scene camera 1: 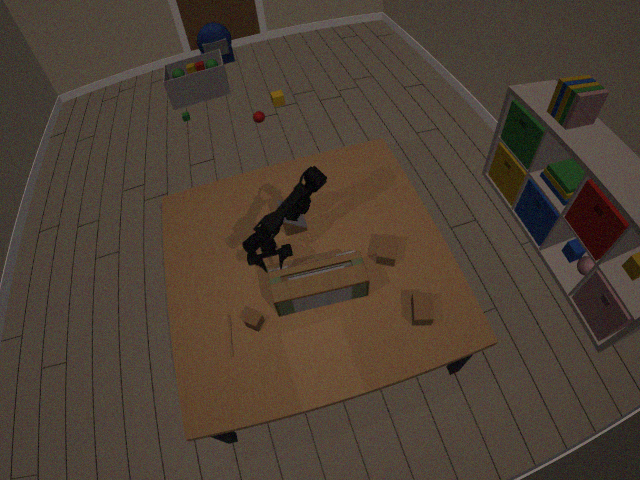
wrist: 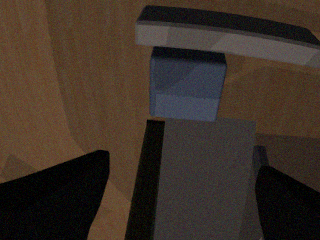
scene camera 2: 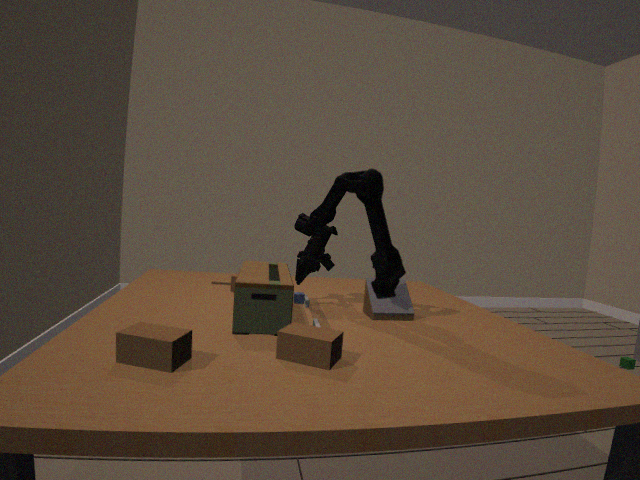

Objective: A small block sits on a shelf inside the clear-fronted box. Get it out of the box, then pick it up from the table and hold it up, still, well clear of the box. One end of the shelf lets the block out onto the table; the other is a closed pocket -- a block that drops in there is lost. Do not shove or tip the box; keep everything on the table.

Scene:
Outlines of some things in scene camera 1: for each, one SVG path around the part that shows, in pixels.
A clear-fronted box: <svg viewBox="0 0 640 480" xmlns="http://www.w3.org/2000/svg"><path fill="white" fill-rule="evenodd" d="M360 251L356 252L353 250L336 254L336 257L293 267L284 266L282 269L268 270L273 302L278 316L282 317L308 309L367 296L369 276Z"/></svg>

